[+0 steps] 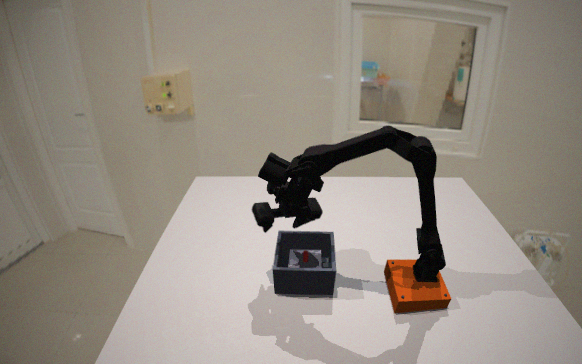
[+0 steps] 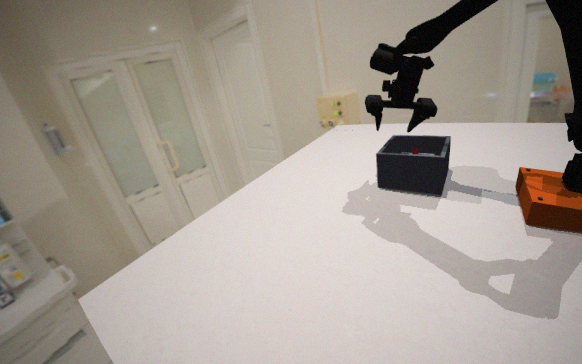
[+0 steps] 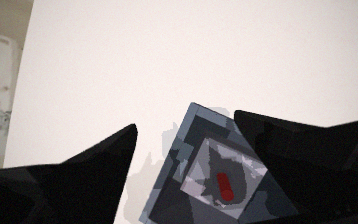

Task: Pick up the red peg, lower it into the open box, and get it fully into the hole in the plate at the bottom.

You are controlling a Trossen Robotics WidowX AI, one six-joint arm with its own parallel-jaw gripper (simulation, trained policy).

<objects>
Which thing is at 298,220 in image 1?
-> My gripper.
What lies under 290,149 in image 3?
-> My gripper.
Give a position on a dark box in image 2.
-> At 418,173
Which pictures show my gripper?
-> Image 1, image 2 and image 3: all of them.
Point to a plate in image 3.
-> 213,154
</objects>
